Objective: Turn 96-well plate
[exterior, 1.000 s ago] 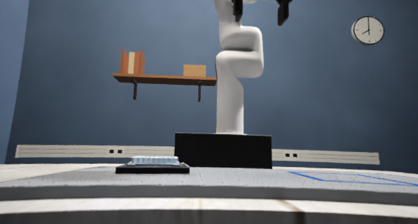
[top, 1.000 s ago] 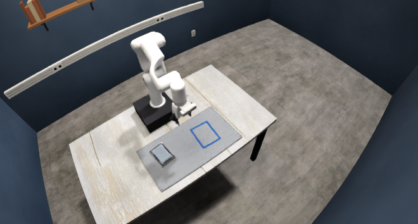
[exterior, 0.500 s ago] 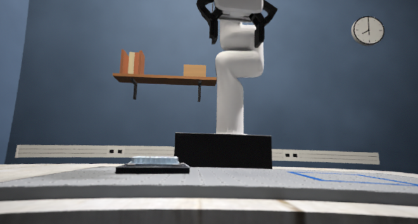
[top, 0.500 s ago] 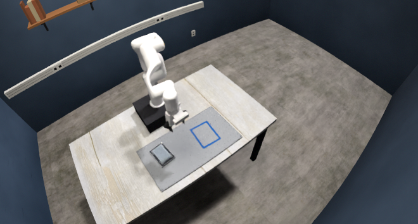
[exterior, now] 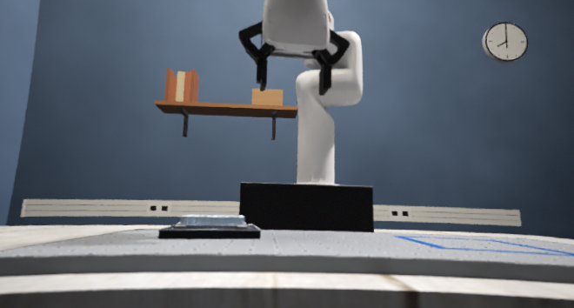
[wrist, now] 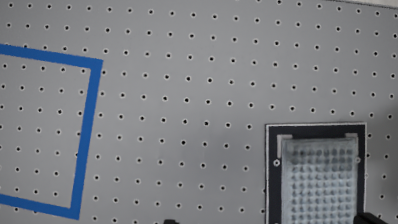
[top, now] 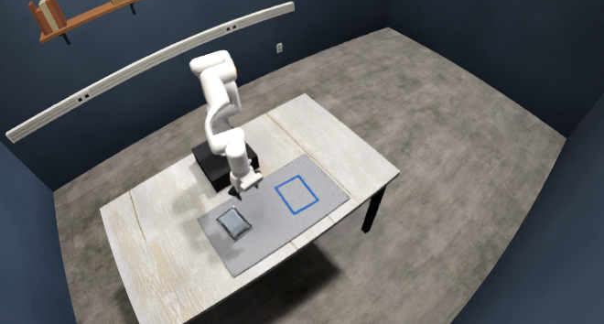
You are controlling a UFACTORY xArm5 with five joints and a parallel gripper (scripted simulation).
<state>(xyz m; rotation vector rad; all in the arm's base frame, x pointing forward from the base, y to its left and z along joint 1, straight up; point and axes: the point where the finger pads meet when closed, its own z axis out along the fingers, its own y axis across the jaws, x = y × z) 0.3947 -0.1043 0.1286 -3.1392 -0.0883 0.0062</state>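
My hand is 20 cm above the 96-well plate, 11 cm to the left of it and 3 cm past it. Round my hand: black plate nest 22 cm below, 11 cm to the right, 3 cm behind.
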